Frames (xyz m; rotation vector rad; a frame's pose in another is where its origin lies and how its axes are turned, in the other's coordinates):
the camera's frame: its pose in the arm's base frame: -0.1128 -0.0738 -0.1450 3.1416 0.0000 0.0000
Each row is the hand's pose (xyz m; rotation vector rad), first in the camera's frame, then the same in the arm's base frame.
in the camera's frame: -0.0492 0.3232 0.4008 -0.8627 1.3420 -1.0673
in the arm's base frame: -0.1620 -0.3970 -0.5458 1.4733 1.1695 1.4705
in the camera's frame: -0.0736 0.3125 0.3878 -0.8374 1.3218 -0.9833
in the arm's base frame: -0.1864 -0.3863 -0.5328 1.5523 1.0938 1.4703
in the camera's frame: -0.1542 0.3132 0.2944 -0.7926 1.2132 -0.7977
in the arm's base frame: -0.2670 -0.3870 -0.4394 1.7514 0.9181 1.3964
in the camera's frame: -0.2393 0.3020 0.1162 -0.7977 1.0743 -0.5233
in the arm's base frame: -0.3521 -0.3758 -0.2612 1.9358 0.6164 1.2654
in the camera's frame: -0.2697 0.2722 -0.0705 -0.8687 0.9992 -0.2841
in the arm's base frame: -0.3825 -0.3460 -0.0745 1.9700 0.3322 1.1685
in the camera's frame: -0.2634 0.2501 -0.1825 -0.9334 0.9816 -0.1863
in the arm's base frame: -0.3762 -0.3239 0.0375 1.9333 0.2146 1.1308
